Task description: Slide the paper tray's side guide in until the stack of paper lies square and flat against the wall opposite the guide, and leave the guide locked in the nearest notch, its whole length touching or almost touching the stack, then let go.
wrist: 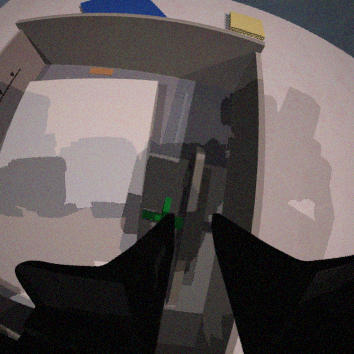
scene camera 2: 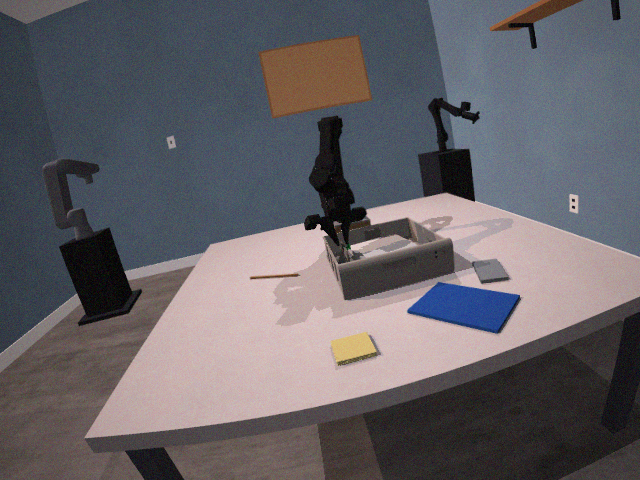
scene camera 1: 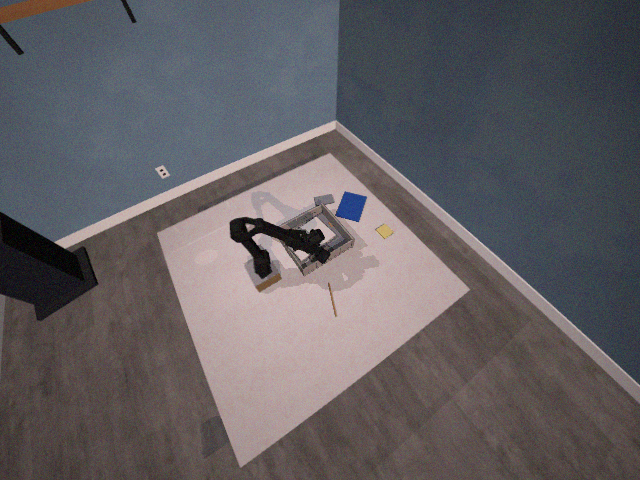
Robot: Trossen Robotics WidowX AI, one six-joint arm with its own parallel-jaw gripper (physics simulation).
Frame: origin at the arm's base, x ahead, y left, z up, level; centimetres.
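Seen in the pictures: gripper, fingertip midpoint: (wrist: 192, 219) (scene camera 2: 342, 244) (scene camera 1: 320, 250); arm's base, origin of the base link: (scene camera 1: 263, 271).
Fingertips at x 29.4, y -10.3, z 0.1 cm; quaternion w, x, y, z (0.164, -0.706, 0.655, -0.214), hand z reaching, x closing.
Offsets run from my fingertips to a thing's top centre. "*": to the spot under its first point. Level surfaces: height alone.
The paper tray {dx +4.2, dy +10.3, dz +1.2 cm} (scene camera 1: 309, 267) (scene camera 2: 398, 273) (wrist: 140, 42) is a grey open box. The white stack of paper {dx +2.3, dy +12.7, dz -4.3 cm} (scene camera 2: 382, 245) (wrist: 95, 107) lies on the left in the wrist view, close to the left wall; whether it is flush and square is unclear. The side guide {* dx +2.6, dy -0.2, dz -0.4 cm} (wrist: 196, 180) is a thin upright plate right of the stack, with a gap between them. A green piece {* dx +0.1, dy +1.9, dz -0.2 cm} (wrist: 162, 216) shows beside the guide. My gripper (scene camera 2: 344, 245) (wrist: 192, 219) is partly open, pointing down inside the tray, its fingertips on either side of the guide's line, holding nothing. The guide's near part is shadowed.
A blue folder {dx +38.8, dy +14.5, dz -7.5 cm} (scene camera 1: 351, 206) (scene camera 2: 464, 305) (wrist: 122, 7), a yellow note pad {dx +39.6, dy -12.3, dz -7.2 cm} (scene camera 1: 384, 230) (scene camera 2: 354, 348) (wrist: 246, 25) and a grey box {dx +29.2, dy +29.9, dz -7.3 cm} (scene camera 1: 324, 199) (scene camera 2: 490, 270) lie outside the tray. A pencil {dx -11.6, dy -21.7, dz -7.6 cm} (scene camera 1: 332, 299) (scene camera 2: 273, 276) lies on the table {dz -8.3 cm} (scene camera 1: 289, 361) (scene camera 2: 217, 356). The tray's walls surround my fingers.
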